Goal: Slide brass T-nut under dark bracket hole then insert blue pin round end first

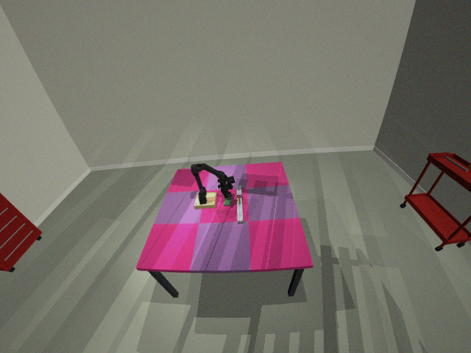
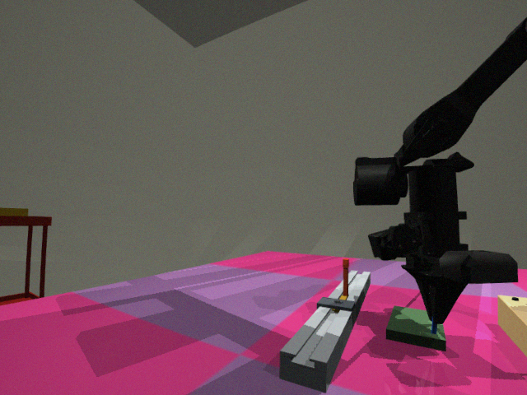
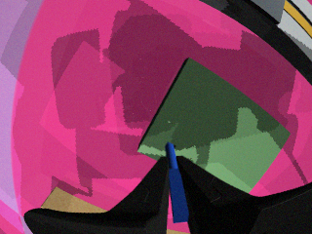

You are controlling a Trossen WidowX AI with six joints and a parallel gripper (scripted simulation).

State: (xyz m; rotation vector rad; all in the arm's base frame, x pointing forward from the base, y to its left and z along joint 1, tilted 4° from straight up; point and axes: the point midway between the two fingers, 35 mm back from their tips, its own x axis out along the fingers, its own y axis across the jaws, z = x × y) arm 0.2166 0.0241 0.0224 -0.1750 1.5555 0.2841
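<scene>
The green tray lies 10 mm ahead of my gripper tip, 20 mm to the right of it and 20 mm below it. From my gripper tip the other things lie so: blue pin (right at my gripper tip).
</scene>
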